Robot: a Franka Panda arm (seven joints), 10 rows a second.
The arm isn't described. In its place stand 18 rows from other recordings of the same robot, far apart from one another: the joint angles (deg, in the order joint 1, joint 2, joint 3, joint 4, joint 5, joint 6, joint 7), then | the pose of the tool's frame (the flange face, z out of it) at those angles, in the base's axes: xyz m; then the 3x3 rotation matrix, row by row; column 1 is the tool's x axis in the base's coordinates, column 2 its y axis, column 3 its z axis.
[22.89 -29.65 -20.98 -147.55 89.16 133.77 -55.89] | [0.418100 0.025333 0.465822], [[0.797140 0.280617 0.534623], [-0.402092 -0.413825 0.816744], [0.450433 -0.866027 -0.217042]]
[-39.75 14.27 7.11 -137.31 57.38 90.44 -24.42] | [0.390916 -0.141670 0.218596], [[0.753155 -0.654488 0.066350], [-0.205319 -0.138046 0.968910], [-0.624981 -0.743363 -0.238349]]
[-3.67 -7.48 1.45 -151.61 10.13 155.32 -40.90] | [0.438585 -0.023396 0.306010], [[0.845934 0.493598 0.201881], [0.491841 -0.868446 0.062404], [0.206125 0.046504 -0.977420]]
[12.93 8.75 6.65 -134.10 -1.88 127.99 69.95] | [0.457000 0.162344 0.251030], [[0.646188 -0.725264 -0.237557], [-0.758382 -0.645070 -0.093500], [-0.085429 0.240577 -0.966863]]
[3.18 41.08 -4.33 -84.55 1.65 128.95 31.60] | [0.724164 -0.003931 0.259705], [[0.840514 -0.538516 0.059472], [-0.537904 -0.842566 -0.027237], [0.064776 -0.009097 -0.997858]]
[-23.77 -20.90 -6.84 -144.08 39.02 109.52 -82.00] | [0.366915 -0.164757 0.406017], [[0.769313 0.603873 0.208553], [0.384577 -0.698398 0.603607], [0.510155 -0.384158 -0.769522]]
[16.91 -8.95 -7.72 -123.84 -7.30 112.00 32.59] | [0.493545 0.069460 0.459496], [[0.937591 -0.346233 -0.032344], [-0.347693 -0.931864 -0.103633], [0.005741 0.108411 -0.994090]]
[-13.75 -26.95 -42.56 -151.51 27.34 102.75 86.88] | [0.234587 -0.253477 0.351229], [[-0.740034 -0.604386 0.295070], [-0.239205 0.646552 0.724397], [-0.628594 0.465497 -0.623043]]
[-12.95 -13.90 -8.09 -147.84 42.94 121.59 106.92] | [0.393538 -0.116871 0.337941], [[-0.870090 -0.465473 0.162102], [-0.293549 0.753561 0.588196], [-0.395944 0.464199 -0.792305]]
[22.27 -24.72 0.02 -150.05 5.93 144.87 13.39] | [0.391309 0.159247 0.428338], [[0.951733 0.104397 0.288629], [0.052380 -0.981827 0.182408], [0.302426 -0.158485 -0.939905]]
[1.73 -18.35 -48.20 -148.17 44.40 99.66 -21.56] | [0.304549 -0.213443 0.337130], [[0.811066 -0.501106 0.301769], [-0.467445 -0.245090 0.849368], [-0.351663 -0.829954 -0.433024]]
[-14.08 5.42 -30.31 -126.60 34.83 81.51 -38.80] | [0.362373 -0.258908 0.326328], [[0.933311 -0.348602 -0.086067], [-0.121498 -0.532152 0.837886], [-0.337890 -0.771551 -0.539018]]
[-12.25 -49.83 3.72 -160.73 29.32 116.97 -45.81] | [0.302575 -0.019154 0.447703], [[0.875903 0.434180 0.210431], [0.343037 -0.867097 0.361205], [0.339292 -0.244195 -0.908433]]
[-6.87 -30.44 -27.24 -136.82 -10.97 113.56 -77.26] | [0.328270 -0.255364 0.496270], [[0.640276 0.761717 0.099168], [0.764933 -0.644056 0.008274], [0.070172 0.070559 -0.995036]]
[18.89 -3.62 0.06 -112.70 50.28 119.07 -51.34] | [0.520251 0.219925 0.533224], [[0.647462 0.760866 0.043313], [0.503098 -0.469421 0.725628], [0.572437 -0.448026 -0.686723]]
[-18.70 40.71 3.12 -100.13 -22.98 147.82 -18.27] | [0.650743 -0.177832 0.177521], [[0.935305 0.339433 0.099950], [0.353289 -0.911617 -0.210098], [0.019801 0.231817 -0.972558]]
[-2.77 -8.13 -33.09 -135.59 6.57 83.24 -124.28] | [0.317261 -0.211719 0.344299], [[0.177654 0.859255 -0.479708], [0.824890 0.135803 0.548738], [0.536652 -0.493192 -0.684665]]
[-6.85 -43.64 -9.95 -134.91 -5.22 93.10 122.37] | [0.301427 -0.116299 0.583543], [[-0.722641 -0.690542 0.030698], [-0.690223 0.723272 0.021699], [-0.037187 -0.005507 -0.999293]]
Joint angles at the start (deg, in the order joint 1, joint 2, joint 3, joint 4, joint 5, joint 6, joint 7):
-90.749 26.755 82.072 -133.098 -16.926 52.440 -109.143
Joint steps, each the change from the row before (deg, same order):
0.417 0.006 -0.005 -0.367 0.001 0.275 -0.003
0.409 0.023 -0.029 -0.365 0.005 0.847 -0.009
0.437 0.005 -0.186 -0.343 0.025 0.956 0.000
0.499 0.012 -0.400 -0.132 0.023 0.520 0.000
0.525 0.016 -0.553 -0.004 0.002 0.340 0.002
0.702 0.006 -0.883 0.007 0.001 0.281 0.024
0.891 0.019 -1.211 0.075 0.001 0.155 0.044
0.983 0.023 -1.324 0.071 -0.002 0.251 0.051
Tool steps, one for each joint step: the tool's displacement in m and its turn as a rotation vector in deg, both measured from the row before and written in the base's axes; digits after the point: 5 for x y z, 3 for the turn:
-0.00080 0.00343 -0.00174 0.079 0.061 0.507
0.00015 0.00357 -0.00268 0.141 -0.481 0.331
0.00023 0.00298 -0.00311 0.137 -0.529 0.166
0.00031 0.00148 -0.00225 0.082 -0.199 0.053
0.00048 0.00038 -0.00194 0.036 -0.074 -0.055
0.00017 -0.00036 -0.00263 -0.010 0.121 -0.166
0.00004 -0.00118 -0.00305 -0.049 0.330 -0.271
0.00011 -0.00119 -0.00349 -0.061 0.292 -0.302

